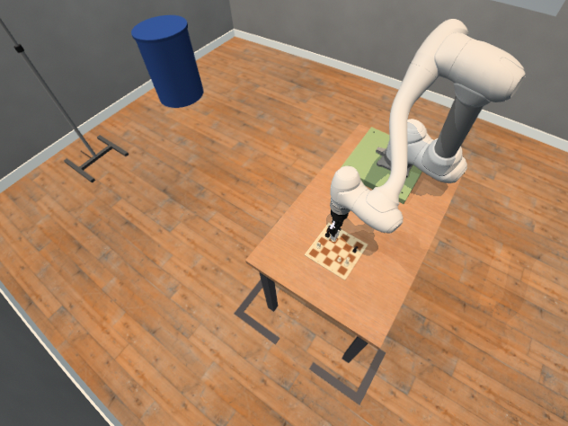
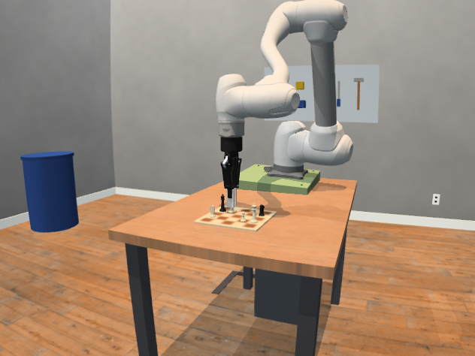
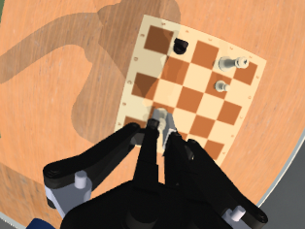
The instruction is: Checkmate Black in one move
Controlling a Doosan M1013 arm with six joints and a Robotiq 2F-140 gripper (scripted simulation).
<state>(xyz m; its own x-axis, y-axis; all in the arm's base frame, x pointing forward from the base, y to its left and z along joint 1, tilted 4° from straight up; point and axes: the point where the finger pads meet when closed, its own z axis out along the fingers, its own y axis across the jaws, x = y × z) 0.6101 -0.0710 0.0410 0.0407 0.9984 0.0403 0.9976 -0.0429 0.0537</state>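
The black king lies 40 mm to the right of my hand and 20 mm below it. The rest, counted from my hand: black pawn (110 mm to the left, 40 mm below); chessboard (60 mm below, 40 mm to the left, 40 mm ahead); white pawn (80 mm ahead, 70 mm to the left, 40 mm below).
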